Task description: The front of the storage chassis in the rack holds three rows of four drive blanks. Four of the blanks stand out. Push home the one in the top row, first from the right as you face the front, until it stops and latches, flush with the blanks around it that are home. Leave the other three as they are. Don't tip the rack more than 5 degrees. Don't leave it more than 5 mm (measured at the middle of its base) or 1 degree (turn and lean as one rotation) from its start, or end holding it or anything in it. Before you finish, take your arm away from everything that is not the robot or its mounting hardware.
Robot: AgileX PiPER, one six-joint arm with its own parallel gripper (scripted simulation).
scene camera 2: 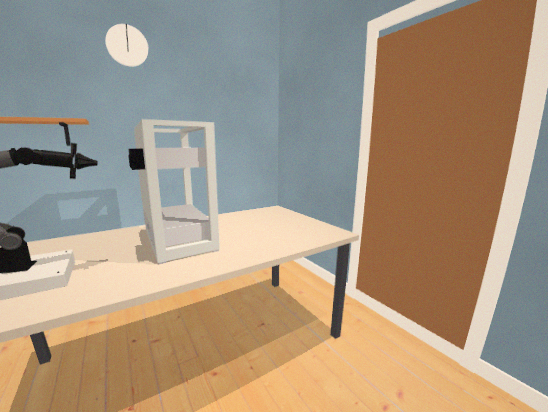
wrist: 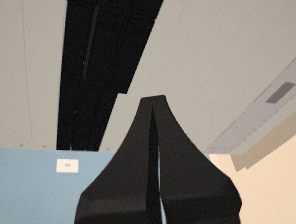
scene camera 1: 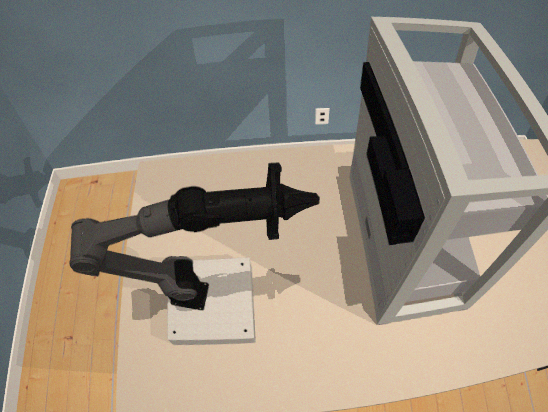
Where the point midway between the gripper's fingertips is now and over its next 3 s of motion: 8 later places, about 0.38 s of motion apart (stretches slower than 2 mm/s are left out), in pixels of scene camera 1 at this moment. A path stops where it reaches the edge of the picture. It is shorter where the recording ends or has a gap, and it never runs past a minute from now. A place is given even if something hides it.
My gripper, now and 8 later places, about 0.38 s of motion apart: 317, 198; 319, 200; 320, 203; 321, 205; 327, 204; 349, 201; 377, 200; 385, 199; 386, 198
